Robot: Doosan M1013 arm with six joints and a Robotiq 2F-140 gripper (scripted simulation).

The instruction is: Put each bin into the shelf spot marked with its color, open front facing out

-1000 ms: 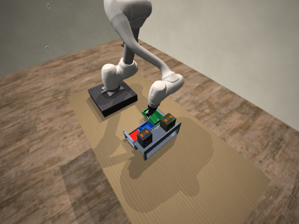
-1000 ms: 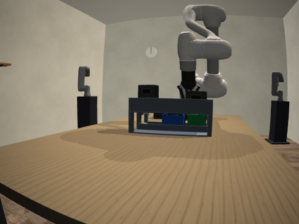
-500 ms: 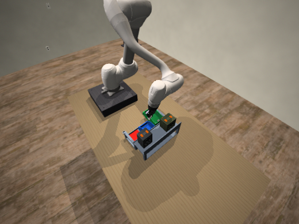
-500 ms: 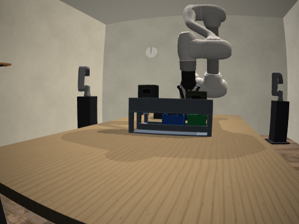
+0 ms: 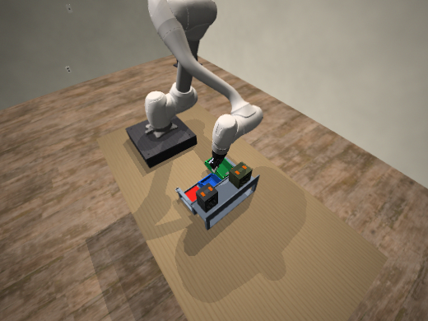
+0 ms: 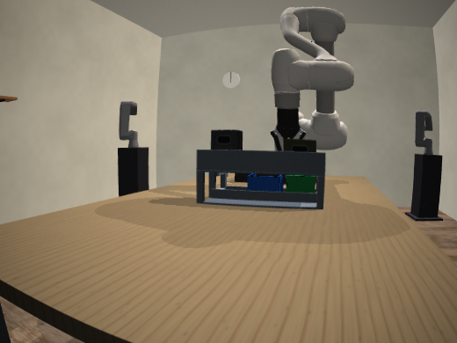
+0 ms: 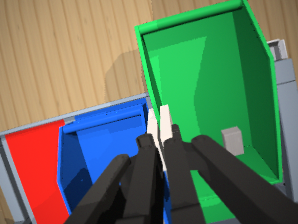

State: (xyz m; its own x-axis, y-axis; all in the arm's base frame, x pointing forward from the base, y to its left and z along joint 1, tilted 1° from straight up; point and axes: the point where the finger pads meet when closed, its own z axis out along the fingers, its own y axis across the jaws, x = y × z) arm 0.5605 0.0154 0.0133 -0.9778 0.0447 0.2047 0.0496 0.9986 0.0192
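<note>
My hand is 5 cm to the right of the green bin, 4 cm above it and 1 cm past it. Round my hand: blue bin 7 cm to the right, 6 cm below, 6 cm ahead; olive box 16 cm ahead, 5 cm above, 4 cm to the left; black box 19 cm to the right, 15 cm ahead, 6 cm above.
</note>
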